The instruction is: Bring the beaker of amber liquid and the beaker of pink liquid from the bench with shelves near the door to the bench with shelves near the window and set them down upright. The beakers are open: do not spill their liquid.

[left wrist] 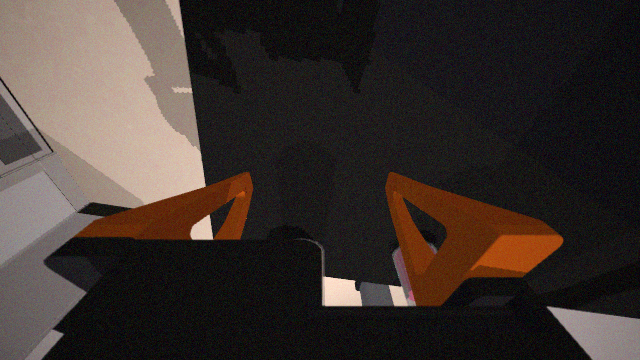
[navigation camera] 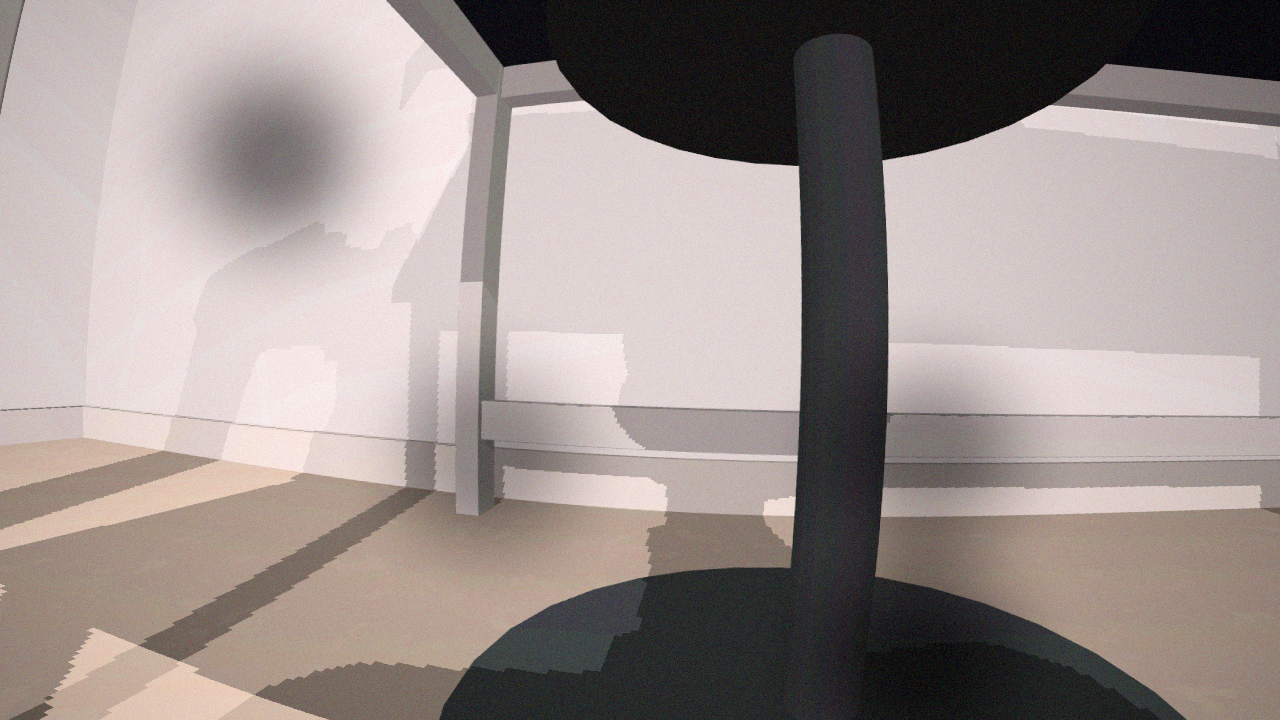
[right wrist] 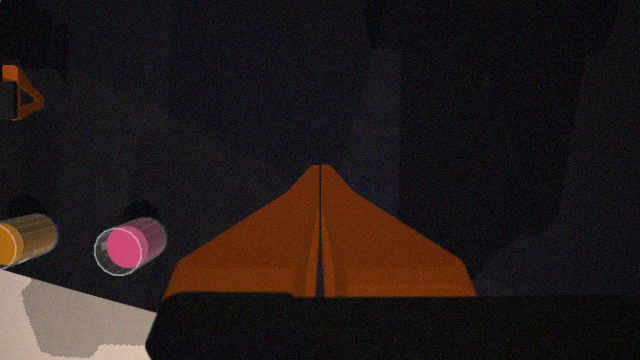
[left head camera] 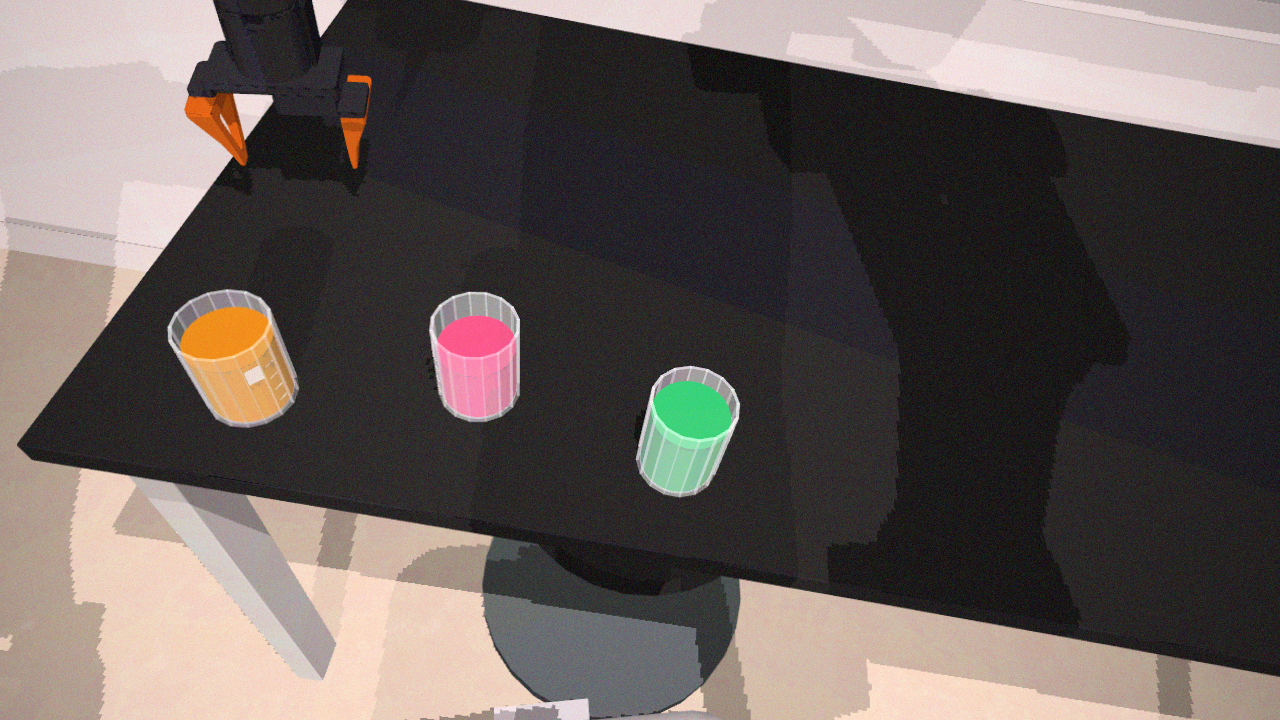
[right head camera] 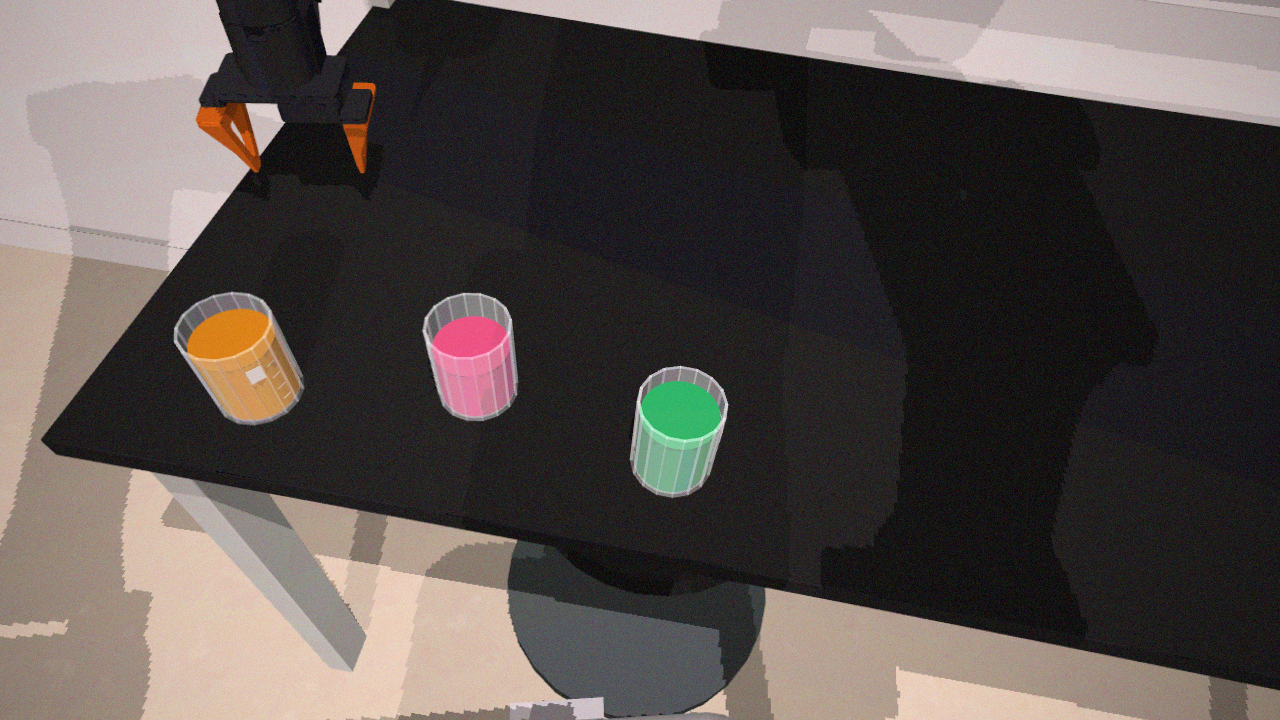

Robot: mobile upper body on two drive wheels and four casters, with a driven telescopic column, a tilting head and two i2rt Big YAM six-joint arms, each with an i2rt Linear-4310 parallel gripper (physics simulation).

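Note:
The beaker of amber liquid (left head camera: 234,371) (right head camera: 241,371) (right wrist: 30,237) stands upright near the left corner of the black bench top (left head camera: 626,295) (right head camera: 626,295). The beaker of pink liquid (left head camera: 477,371) (right head camera: 472,371) (right wrist: 132,245) stands upright to its right; a sliver of this pink beaker shows in the left wrist view (left wrist: 402,267), behind a finger. My left gripper (left head camera: 299,166) (right head camera: 310,171) (left wrist: 319,179) is open and empty, above the bench beyond the amber beaker. My right gripper (right wrist: 320,180) is shut with nothing between its fingers, above the bench to the right of the pink beaker in its wrist view.
A beaker of green liquid (left head camera: 687,434) (right head camera: 678,434) stands upright right of the pink one. A round stool (left head camera: 608,635) (right head camera: 635,626) (navigation camera: 841,313) stands under the bench's front edge. A bench leg (left head camera: 241,573) (right head camera: 268,564) (navigation camera: 474,358) is at the left, and a wall (navigation camera: 644,268) lies behind.

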